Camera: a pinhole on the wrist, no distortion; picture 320 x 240 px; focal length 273.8 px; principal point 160.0 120.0 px. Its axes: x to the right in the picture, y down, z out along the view. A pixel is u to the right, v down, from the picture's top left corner.
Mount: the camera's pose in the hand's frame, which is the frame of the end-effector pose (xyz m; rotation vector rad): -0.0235 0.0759 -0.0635 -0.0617 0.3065 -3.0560
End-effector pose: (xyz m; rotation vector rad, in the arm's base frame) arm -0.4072 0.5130 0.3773 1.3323 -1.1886 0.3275
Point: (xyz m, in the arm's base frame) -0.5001 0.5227 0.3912
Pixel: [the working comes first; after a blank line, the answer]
In the camera's frame: 0.0118 -0.0261 0.0924

195.0 42.6
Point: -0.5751 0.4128 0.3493
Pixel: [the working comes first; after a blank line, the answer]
In the camera's frame: 0.0353 -0.0572 0.2264

202.7 50.8
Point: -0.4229 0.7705 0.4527
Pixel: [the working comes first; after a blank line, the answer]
In the camera's frame: 0.0220 -0.0215 -0.1741

behind the camera
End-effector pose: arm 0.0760 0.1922 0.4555 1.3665 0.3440 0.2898
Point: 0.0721 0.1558 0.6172
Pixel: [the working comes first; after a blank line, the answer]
In the camera's frame: 0.0044 -0.0995 0.1038

outside the picture
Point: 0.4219 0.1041 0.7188
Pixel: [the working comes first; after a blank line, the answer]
In the camera's frame: -0.2869 -0.2089 0.3002

outside the picture
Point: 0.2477 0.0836 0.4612
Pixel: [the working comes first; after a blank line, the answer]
In the camera's frame: -0.1224 0.0512 0.2508

26.4 175.8
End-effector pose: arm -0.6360 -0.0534 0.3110 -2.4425 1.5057 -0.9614
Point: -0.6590 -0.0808 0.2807
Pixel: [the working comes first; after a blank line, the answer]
In the camera's frame: -0.0206 0.0171 0.0864

94.8 174.3
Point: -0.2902 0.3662 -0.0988
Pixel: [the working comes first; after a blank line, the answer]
In the camera's frame: 0.4511 0.2493 0.5375

outside the picture
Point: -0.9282 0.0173 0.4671
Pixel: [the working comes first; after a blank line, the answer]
In the camera's frame: 0.0424 -0.0024 -0.2490

behind the camera
